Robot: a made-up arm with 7 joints. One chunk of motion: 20 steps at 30 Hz.
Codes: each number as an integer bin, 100 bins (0 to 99) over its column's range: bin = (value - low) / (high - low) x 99, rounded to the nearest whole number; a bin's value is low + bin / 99 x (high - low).
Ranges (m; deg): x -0.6..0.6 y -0.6..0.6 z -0.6..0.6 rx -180..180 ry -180..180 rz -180..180
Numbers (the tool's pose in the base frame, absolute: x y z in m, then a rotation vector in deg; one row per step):
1: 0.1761 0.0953 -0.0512 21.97 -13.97 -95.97
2: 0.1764 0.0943 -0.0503 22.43 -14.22 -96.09
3: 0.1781 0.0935 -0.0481 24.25 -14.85 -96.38
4: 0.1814 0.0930 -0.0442 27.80 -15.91 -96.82
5: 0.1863 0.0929 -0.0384 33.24 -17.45 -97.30
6: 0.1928 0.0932 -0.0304 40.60 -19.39 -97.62
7: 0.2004 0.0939 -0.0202 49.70 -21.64 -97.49
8: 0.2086 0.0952 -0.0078 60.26 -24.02 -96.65
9: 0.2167 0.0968 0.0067 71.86 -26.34 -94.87
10: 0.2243 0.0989 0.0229 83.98 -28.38 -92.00
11: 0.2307 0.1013 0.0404 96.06 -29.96 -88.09
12: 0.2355 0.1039 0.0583 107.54 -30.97 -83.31
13: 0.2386 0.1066 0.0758 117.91 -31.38 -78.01
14: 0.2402 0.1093 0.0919 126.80 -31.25 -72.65
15: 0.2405 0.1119 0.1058 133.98 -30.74 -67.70
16: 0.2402 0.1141 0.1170 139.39 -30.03 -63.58
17: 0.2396 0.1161 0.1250 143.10 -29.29 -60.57
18: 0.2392 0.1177 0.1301 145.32 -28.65 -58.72
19: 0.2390 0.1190 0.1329 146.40 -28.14 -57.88
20: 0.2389 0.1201 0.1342 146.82 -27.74 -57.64
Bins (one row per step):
1: 64 57 45 56 46 23
2: 64 57 45 56 46 23
3: 64 57 46 56 45 23
4: 64 57 46 57 45 23
5: 65 57 46 59 45 23
6: 65 57 47 61 44 23
7: 66 57 48 63 44 23
8: 67 57 49 66 43 23
9: 67 57 50 69 42 23
10: 68 58 51 73 42 24
11: 69 58 53 76 41 25
12: 69 58 54 79 41 27
13: 69 58 56 82 41 28
14: 69 59 57 84 41 30
15: 69 59 58 86 41 31
16: 69 59 59 88 41 32
17: 69 59 60 89 41 33
18: 69 59 60 89 42 33
19: 69 59 60 90 42 34
20: 69 59 61 90 42 34

